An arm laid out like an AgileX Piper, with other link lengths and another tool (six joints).
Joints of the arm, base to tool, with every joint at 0 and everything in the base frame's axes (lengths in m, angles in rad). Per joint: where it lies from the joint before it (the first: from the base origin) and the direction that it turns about. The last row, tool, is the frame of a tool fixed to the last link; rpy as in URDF.
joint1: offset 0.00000 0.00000 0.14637 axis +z
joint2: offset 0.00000 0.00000 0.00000 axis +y
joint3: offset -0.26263 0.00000 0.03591 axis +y
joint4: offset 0.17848 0.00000 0.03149 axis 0.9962 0 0.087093
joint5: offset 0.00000 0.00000 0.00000 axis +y
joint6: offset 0.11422 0.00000 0.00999 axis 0.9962 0 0.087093
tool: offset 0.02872 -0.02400 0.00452 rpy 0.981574 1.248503 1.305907
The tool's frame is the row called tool.
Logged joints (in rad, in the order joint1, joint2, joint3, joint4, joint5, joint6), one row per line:
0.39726, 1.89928, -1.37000, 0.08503, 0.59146, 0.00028
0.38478, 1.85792, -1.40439, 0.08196, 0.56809, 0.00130
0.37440, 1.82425, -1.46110, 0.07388, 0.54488, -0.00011
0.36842, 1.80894, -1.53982, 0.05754, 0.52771, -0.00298
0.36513, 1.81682, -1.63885, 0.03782, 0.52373, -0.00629
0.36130, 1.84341, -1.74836, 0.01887, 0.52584, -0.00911
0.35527, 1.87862, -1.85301, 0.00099, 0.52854, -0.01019
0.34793, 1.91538, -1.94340, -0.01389, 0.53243, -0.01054
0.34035, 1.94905, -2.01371, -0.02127, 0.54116, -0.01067
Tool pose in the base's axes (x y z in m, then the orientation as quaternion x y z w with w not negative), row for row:
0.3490, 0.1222, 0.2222, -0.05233, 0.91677, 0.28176, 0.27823
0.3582, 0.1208, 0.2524, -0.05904, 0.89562, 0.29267, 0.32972
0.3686, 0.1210, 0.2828, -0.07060, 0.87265, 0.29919, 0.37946
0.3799, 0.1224, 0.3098, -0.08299, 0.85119, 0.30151, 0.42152
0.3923, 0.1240, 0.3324, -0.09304, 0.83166, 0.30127, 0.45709
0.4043, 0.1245, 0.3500, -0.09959, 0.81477, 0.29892, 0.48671
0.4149, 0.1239, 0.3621, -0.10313, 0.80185, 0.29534, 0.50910
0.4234, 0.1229, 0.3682, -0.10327, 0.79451, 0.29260, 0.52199
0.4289, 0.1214, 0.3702, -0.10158, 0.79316, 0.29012, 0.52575
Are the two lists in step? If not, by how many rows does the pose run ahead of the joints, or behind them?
The pose runs 1 row ahead of the joints: the pose in row i belongs to the joints in row i + 1.
